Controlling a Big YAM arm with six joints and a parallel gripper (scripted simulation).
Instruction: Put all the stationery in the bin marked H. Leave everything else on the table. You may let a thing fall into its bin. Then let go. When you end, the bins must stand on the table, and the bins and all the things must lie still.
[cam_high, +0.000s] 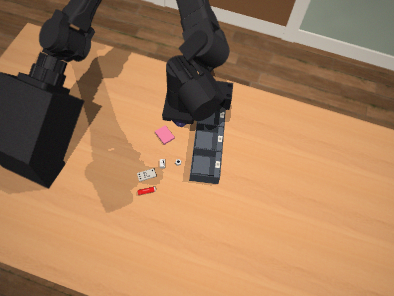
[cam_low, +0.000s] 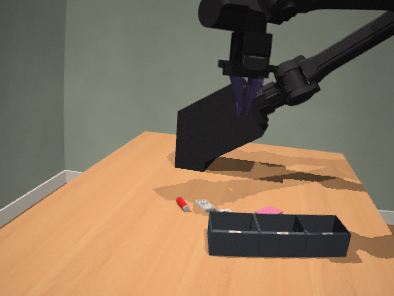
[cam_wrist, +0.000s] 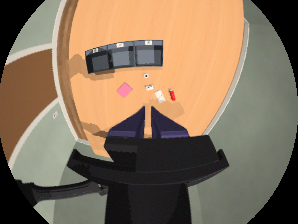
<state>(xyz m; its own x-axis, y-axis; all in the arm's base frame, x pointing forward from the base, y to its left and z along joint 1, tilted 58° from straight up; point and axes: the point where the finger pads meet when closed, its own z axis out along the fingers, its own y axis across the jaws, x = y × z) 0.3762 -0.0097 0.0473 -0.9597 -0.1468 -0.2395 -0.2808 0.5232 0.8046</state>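
My hand is 200 mm above the dark three-part bin row, 100 mm to the right of it and 50 mm short of it. From my hand the other things lie so: black-and-white ring: 220 mm below; then white domino-like tile: 220 mm below, 70 mm to the right, 70 mm behind; then pink sticky-note pad: 220 mm below, 80 mm behind, 70 mm to the left.
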